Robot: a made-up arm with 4 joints.
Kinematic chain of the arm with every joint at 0, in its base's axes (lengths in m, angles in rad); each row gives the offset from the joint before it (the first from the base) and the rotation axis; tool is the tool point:
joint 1: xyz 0 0 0.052 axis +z
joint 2: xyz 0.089 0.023 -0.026 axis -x
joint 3: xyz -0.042 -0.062 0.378 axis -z
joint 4: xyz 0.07 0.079 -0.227 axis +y
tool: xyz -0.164 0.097 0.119
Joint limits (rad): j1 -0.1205..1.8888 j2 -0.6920..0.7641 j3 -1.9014..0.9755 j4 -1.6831..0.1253
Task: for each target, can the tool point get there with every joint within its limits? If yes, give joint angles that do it. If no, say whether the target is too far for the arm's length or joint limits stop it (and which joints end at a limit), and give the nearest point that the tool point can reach.
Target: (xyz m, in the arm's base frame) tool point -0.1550 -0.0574 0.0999
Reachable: yes | joints 0.2173 0.0278 -0.9167 -1.0249
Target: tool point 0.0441 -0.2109 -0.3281
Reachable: no: joint limits stop it (at a limit: joint 2, joint 3) | nearest point 0.0333 -0.1591 -0.0876 | short by 0.246 m
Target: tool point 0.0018 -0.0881 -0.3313
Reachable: no: joint limits stop it (at a limit: joint 2, joint 3) | nearest point 0.0028 -0.1372 -0.0891 | short by 0.247 m
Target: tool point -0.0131 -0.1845 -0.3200
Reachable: no: joint limits stop it (at a limit: joint 2, joint 3) | nearest point -0.0109 -0.1538 -0.0891 | short by 0.233 m
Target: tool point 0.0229 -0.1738 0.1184
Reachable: yes | joints 1.4366 -0.3357 -0.8145 -0.8315
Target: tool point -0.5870 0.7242 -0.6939
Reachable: no: too far | nearest point -0.1516 0.1870 0.0113 | short by 0.988 m
